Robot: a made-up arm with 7 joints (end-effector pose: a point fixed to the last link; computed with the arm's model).
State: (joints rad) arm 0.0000 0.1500 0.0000 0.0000 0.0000 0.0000 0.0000
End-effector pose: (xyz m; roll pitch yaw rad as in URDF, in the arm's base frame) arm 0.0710 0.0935 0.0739 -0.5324 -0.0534 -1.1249
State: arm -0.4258 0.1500 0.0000 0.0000 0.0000 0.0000 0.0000
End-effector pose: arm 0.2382 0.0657 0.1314 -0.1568 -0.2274 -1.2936
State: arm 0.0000 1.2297 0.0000 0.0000 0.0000 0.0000 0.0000
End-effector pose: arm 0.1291 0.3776 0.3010 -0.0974 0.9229 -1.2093
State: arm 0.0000 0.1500 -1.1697 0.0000 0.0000 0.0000 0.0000
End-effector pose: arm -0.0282 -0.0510 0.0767 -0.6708 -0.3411 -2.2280
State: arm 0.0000 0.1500 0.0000 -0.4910 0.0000 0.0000 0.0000
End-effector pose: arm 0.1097 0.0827 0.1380 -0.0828 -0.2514 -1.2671
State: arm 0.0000 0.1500 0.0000 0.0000 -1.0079 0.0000 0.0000
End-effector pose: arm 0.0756 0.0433 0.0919 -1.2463 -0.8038 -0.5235
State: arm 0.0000 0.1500 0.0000 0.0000 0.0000 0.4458 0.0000
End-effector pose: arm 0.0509 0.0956 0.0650 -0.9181 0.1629 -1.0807
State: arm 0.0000 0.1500 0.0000 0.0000 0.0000 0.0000 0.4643
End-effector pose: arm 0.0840 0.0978 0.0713 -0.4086 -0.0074 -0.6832
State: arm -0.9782 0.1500 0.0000 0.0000 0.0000 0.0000 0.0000
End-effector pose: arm 0.3907 0.0092 0.2954 0.3864 -0.3335 -1.5988
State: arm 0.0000 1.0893 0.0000 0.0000 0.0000 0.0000 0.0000
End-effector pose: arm 0.1177 0.3575 0.2564 -0.1691 0.7952 -1.2289
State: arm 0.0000 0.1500 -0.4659 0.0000 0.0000 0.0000 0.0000
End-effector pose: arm 0.0520 0.0230 0.0678 -0.6256 -0.1480 -1.5625
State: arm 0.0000 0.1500 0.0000 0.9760 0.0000 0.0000 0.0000
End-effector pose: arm -0.0682 0.1049 0.0320 -1.3985 0.4177 -1.1433
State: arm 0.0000 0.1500 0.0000 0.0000 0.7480 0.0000 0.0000
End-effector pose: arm 0.0761 0.1286 0.0935 -0.2502 0.6203 -1.2344
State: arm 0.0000 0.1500 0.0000 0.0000 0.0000 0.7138 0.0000
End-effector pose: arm 0.0375 0.0962 0.0642 -1.1542 0.2953 -1.0957
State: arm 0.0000 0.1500 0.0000 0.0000 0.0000 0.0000 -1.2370
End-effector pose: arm 0.0426 0.1111 0.0839 -0.6679 -0.3602 -2.2934
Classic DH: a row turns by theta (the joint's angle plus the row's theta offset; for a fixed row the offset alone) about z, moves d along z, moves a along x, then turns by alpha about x. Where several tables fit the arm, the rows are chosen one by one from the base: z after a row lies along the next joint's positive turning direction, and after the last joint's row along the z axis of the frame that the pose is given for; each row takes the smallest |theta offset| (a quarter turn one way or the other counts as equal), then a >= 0, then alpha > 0; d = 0 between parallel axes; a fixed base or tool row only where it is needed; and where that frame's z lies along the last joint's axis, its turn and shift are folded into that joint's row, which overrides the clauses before.
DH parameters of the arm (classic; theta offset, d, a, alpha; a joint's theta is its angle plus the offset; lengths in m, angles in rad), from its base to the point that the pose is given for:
base (fixed): -0.071 0.4826 0.0107 -1.3004
joint 1: -1.3111 0.0318 -0.037 -1.5708
joint 2: 1.2915 0.0008 0 1.5708
joint 3: 1.5708 -0.2789 0.025 -1.5708
joint 4: 1.5708 0 0.0239 1.5708
joint 5: 0 0.0948 0.0241 -1.5708
joint 6: -1.5708 0.03 0.0365 1.5708
joint 7: -0.4882 0.0188 0.0163 -0.4679
tool (fixed): -0.7018 -0.0562 0 0

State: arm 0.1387 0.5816 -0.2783 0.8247 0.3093 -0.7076 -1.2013
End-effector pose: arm -0.0689 0.2742 0.1228 -1.3374 -0.3352 -2.6319
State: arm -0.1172 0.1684 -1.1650 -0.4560 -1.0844 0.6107 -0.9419
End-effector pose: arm -0.0275 -0.0477 0.1450 0.7091 -1.0887 1.6990
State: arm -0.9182 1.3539 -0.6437 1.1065 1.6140 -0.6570 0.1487
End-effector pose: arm 0.2553 0.4025 0.4311 -2.7162 0.6238 2.0899
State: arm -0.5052 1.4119 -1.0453 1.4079 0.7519 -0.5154 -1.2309
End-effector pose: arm 0.1246 0.4300 0.4261 -2.9401 -0.2564 -2.6324
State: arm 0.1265 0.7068 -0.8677 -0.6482 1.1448 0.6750 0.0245
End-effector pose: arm 0.0430 0.1621 0.1847 -0.0119 1.1002 -1.5127
